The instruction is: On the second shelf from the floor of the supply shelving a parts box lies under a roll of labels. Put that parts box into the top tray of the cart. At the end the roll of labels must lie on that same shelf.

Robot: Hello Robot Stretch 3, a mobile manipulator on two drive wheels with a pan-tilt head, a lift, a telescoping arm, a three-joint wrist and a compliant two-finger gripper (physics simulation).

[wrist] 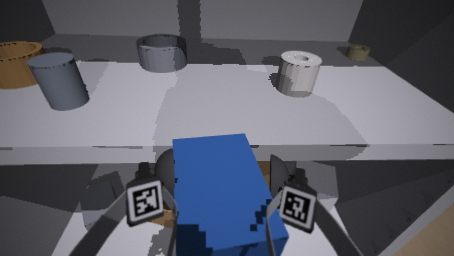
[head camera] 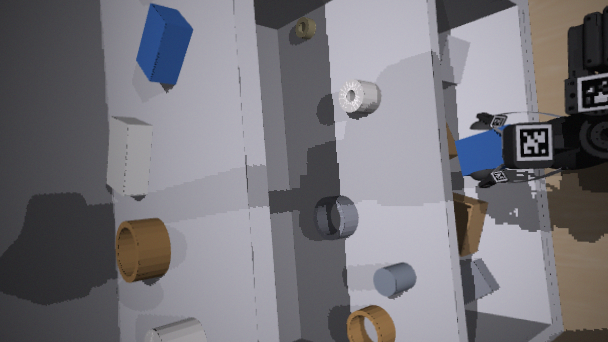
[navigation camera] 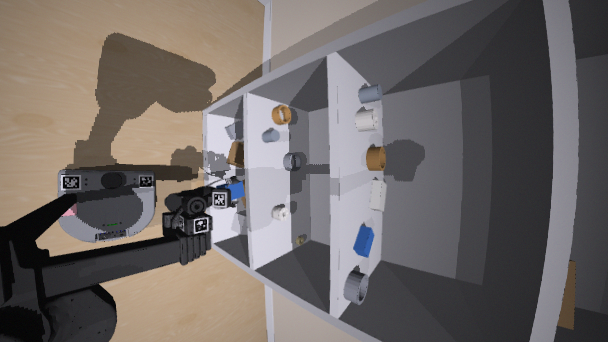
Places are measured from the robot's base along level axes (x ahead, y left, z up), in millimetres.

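Where they show: gripper, fingertip midpoint: [wrist: 221, 170] [head camera: 475, 151] [navigation camera: 236, 191]; robot's base, origin of the base link: [navigation camera: 112, 179].
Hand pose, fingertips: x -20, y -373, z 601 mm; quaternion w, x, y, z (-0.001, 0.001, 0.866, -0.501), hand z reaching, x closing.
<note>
Each offset is from my fingertips to the top centre of the thing. "spot": to the spot under its first point. Level surfaces: height alone.
My gripper [head camera: 489, 150] [navigation camera: 232, 192] [wrist: 221, 170] is shut on a blue parts box @(1 mm ahead, 24 mm left, 20 mm up) [head camera: 472, 154] [navigation camera: 237, 190] [wrist: 212, 200], with one finger on each side. The box is held outside the front edge of the second shelf @(67 mm down) [head camera: 395, 160] [navigation camera: 265, 180] [wrist: 225, 112], in front of the bottom compartment in the head view. The white roll of labels @(spot: 131 mm back, 236 mm right, 30 mm down) [head camera: 370, 96] [navigation camera: 281, 213] [wrist: 299, 77] stands on end on the second shelf, apart from the box and gripper. The cart's top tray cannot be made out in these views.
The second shelf also bears a grey ring @(134 mm ahead, 363 mm right, 19 mm down) [head camera: 348, 216] [wrist: 172, 60], a slate cylinder @(248 mm ahead, 193 mm right, 3 mm up) [head camera: 397, 279] [wrist: 62, 85], an orange ring and a small olive ring @(337 mm back, 453 mm right, 42 mm down) [head camera: 311, 29]. An open brown box @(189 mm ahead, 292 mm right, 434 mm down) [head camera: 477, 227] is on the bottom shelf. Another blue box @(169 mm back, 265 mm right, 430 mm up) [head camera: 172, 47] lies on the shelf above.
</note>
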